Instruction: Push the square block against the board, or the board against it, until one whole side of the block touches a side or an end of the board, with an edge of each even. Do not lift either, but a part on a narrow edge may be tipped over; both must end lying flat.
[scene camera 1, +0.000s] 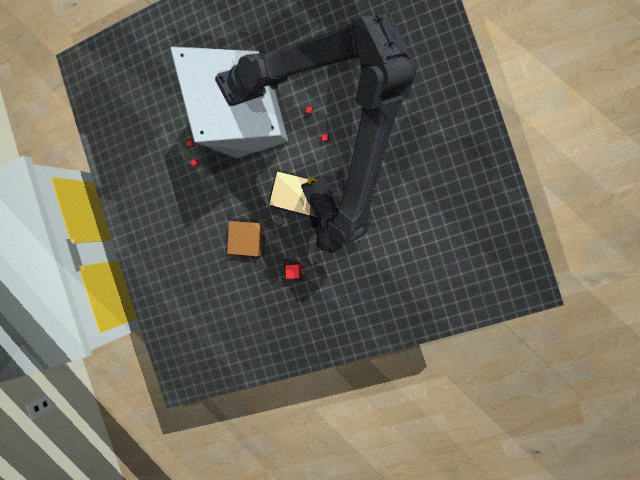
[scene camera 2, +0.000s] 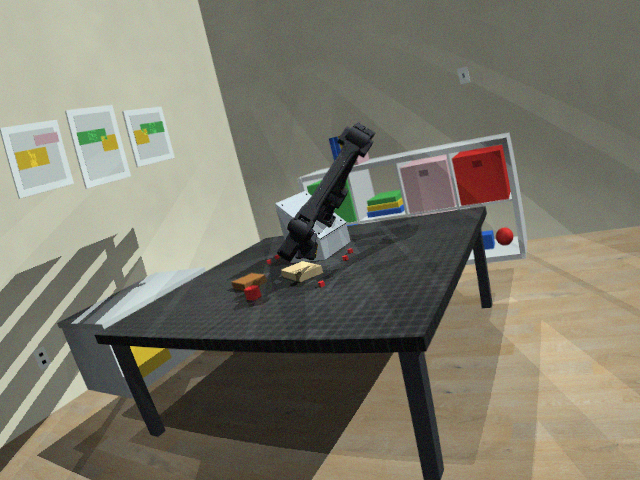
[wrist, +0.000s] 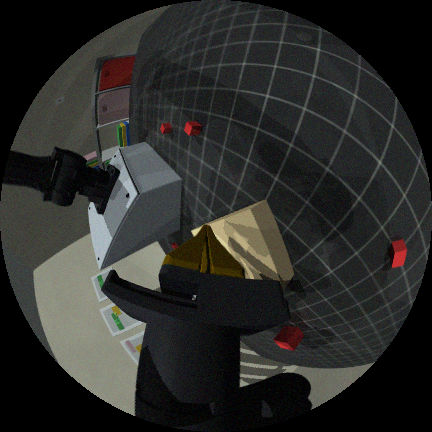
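Pixels of known places: gripper, fingertip midpoint: (scene camera 1: 310, 179) (scene camera 2: 314, 257) (wrist: 205, 229); arm's base, link origin: (scene camera 1: 240, 86) (scene camera 2: 320, 216) (wrist: 106, 188).
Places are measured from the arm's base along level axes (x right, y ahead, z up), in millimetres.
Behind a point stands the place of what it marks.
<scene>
The square block (scene camera 1: 244, 238) {x 221, y 360, z -126 mm} (scene camera 2: 248, 281) {x 200, y 400, z -126 mm}, orange-brown, lies flat. In the wrist view it does not show. The board (scene camera 1: 288, 192) {x 33, y 296, z -126 mm} (scene camera 2: 302, 271) {x -19, y 367, z -126 mm} (wrist: 232, 230) {x -40, y 312, z -126 mm}, pale cream and wider than the block, lies flat up and to the right of the block in scene camera 1. A gap separates them, and their sides are turned at different angles. My gripper (scene camera 1: 311, 180) {x -48, y 297, z -98 mm} (wrist: 205, 229) {x -48, y 297, z -98 mm} is shut and empty. Its tips show over the board's upper right part in scene camera 1, and near the board's edge in the wrist view. The arm hides the board's right end there; contact cannot be told.
A larger red block (scene camera 1: 293, 271) {x 121, y 517, z -115 mm} (scene camera 2: 252, 293) {x 112, y 537, z -130 mm} (wrist: 288, 338) {x 101, y 504, z -125 mm} stands near the square block. Small red cubes (scene camera 1: 324, 137) (scene camera 2: 321, 284) (wrist: 398, 253) lie around the board. The grey arm pedestal (scene camera 1: 217, 118) {x 77, y 74, z 62 mm} (scene camera 2: 336, 242) {x -53, y 31, z -118 mm} (wrist: 150, 205) {x 9, y 144, z -83 mm} stands behind the board on the dark gridded table (scene camera 1: 439, 232) {x -313, y 596, z -155 mm}.
</scene>
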